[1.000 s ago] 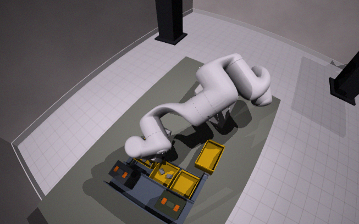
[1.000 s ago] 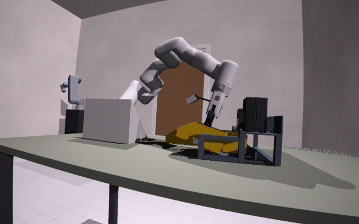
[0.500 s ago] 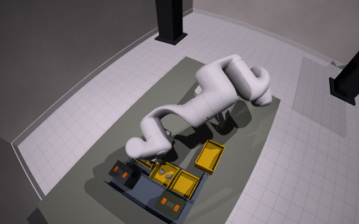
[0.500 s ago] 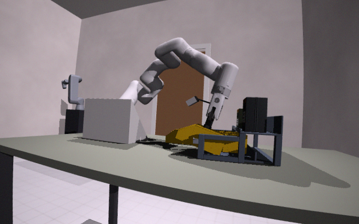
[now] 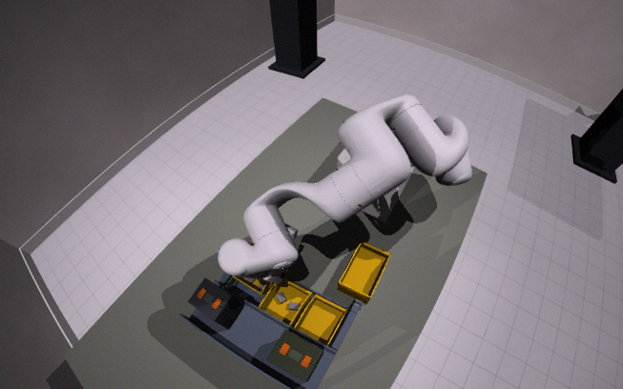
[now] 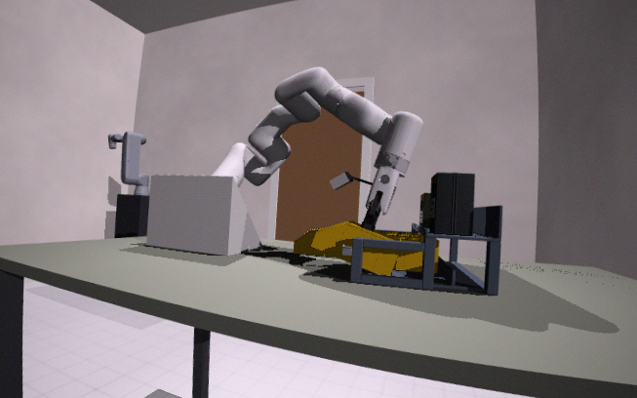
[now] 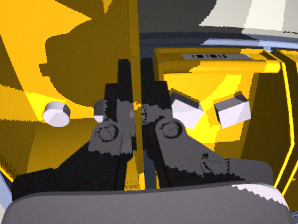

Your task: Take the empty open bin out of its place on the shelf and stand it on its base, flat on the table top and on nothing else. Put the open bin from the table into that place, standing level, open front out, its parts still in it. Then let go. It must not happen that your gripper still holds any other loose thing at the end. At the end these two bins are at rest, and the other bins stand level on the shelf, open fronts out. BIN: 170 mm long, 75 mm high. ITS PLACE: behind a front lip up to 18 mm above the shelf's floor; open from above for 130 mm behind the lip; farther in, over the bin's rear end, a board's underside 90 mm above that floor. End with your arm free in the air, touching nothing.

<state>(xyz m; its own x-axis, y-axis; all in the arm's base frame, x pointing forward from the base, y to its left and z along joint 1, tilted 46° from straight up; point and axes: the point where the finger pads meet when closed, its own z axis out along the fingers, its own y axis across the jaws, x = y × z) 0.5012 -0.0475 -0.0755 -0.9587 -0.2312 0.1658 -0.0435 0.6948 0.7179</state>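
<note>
Now: hand 8 cm above the shelf's front bar, 6 cm to the right of it and 2 cm past it. Round my hand: black box 18 cm ahead, 7 cm above, 4 cm to the right.
</note>
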